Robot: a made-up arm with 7 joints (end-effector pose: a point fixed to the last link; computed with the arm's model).
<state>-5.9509 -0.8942 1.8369 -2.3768 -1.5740 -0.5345 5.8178</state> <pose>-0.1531 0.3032 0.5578 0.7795 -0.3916 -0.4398</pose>
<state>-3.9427 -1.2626 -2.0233 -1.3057 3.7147 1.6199 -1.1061</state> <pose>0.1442 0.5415 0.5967 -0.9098 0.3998 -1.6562</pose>
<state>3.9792 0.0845 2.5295 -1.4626 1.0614 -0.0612 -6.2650</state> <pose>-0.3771 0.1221 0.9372 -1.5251 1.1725 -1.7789</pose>
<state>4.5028 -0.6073 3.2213 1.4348 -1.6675 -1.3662 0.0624</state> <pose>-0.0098 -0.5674 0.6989 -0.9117 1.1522 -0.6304</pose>
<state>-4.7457 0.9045 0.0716 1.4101 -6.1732 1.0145 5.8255</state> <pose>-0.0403 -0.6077 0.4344 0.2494 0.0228 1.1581</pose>
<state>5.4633 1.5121 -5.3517 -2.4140 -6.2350 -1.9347 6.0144</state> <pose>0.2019 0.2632 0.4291 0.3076 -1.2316 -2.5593</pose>
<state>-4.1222 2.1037 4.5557 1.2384 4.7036 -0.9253 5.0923</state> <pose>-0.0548 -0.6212 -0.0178 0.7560 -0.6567 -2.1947</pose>
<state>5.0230 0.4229 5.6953 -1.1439 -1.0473 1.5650 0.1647</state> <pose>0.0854 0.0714 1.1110 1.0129 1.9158 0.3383</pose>
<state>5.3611 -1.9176 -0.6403 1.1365 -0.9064 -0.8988 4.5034</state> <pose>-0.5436 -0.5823 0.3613 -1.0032 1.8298 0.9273</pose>
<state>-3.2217 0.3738 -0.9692 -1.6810 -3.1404 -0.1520 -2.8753</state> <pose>-0.0402 0.3192 0.9391 0.5035 -1.9219 1.1511</pose>
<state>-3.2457 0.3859 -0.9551 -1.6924 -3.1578 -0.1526 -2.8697</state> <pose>-0.0489 0.3148 0.9368 0.5155 -1.9205 1.1511</pose>
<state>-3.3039 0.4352 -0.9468 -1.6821 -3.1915 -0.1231 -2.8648</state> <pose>-0.0920 0.3057 0.9370 0.5619 -1.9343 1.1815</pose>
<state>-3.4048 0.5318 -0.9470 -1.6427 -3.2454 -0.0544 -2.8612</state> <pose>-0.1784 0.2806 0.9362 0.6589 -1.9651 1.2529</pose>
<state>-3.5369 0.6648 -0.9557 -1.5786 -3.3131 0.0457 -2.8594</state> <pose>-0.2936 0.2247 0.9255 0.8039 -2.0036 1.3622</pose>
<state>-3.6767 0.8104 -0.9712 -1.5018 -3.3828 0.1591 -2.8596</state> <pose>-0.4069 0.1361 0.8978 0.9722 -2.0375 1.4958</pose>
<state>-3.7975 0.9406 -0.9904 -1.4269 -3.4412 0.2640 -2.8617</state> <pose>-0.4912 0.0366 0.8576 1.1244 -2.0621 1.6296</pose>
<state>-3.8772 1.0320 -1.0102 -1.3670 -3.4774 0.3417 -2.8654</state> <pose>-0.5395 -0.0413 0.8196 1.2253 -2.0793 1.7356</pose>
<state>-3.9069 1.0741 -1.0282 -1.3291 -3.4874 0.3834 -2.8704</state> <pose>-0.5617 -0.0773 0.7981 1.2631 -2.0905 1.7954</pose>
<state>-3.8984 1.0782 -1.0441 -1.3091 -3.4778 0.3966 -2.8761</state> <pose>-0.5702 -0.0779 0.7938 1.2548 -2.0970 1.8157</pose>
